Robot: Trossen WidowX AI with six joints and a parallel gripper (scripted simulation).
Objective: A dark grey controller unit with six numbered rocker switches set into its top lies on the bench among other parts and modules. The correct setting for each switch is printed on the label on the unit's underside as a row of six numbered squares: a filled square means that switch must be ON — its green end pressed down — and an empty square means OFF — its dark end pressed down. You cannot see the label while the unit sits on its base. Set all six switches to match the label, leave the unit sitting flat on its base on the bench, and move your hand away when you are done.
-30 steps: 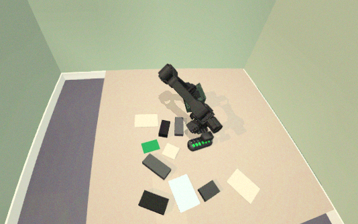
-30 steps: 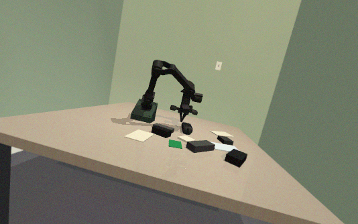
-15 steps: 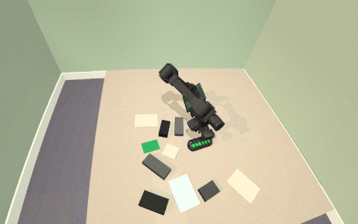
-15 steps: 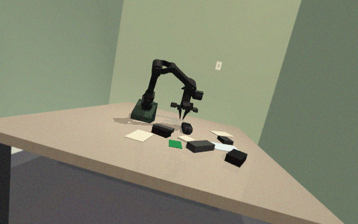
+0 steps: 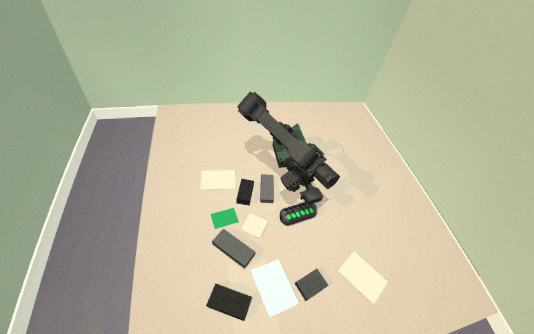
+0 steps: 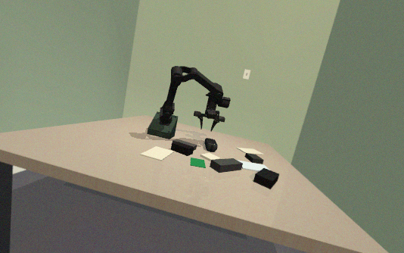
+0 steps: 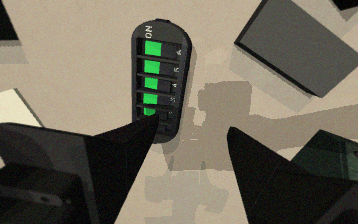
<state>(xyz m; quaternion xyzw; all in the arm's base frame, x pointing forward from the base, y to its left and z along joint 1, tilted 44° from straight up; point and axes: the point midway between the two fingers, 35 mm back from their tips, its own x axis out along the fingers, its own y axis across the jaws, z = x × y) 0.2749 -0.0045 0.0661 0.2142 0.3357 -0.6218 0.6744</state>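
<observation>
The grey module is 100 mm behind my gripper tip, 90 mm to the right of it and 100 mm below it. Round my gripper tip: cream tile: 70 mm ahead, 170 mm to the right, 100 mm below; then green card: 20 mm ahead, 280 mm to the right, 110 mm below; then black block: 80 mm behind, 190 mm to the right, 90 mm below.
</observation>
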